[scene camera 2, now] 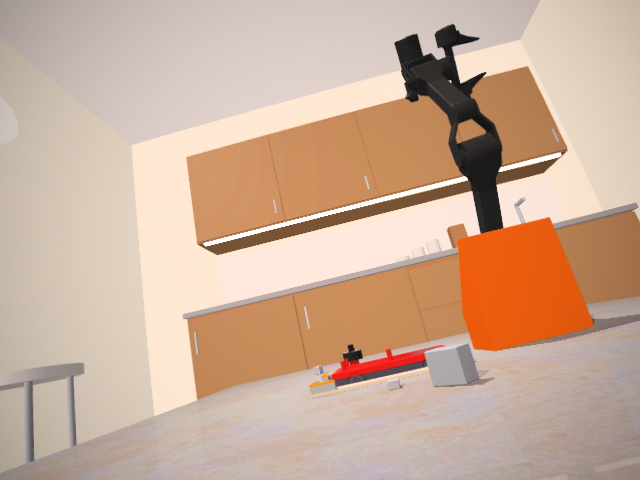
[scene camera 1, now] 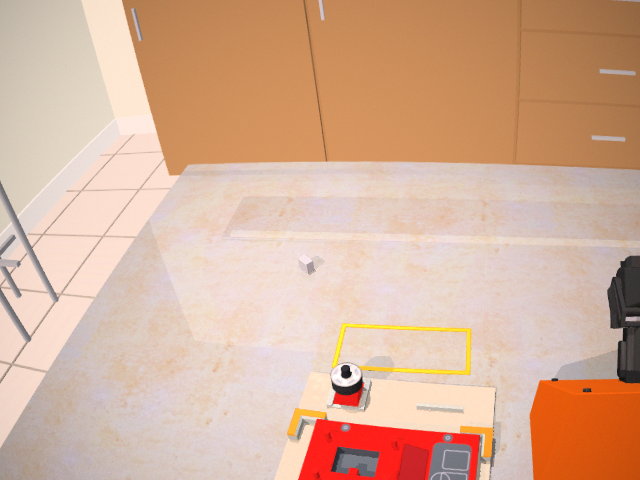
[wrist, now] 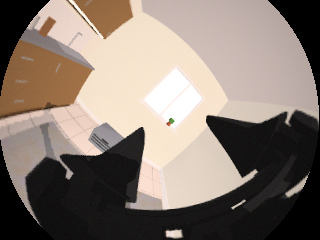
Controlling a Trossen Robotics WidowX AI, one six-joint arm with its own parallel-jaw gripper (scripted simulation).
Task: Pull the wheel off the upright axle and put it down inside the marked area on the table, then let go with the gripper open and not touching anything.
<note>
My gripper point(scene camera 2: 482, 55) is open, with nothing in its grasp. Also in view: a red fixture point(scene camera 2: 347, 374).
My gripper also shows in the wrist view point(wrist: 176, 124). The wrist view misses the red fixture: it is out of frame.
</note>
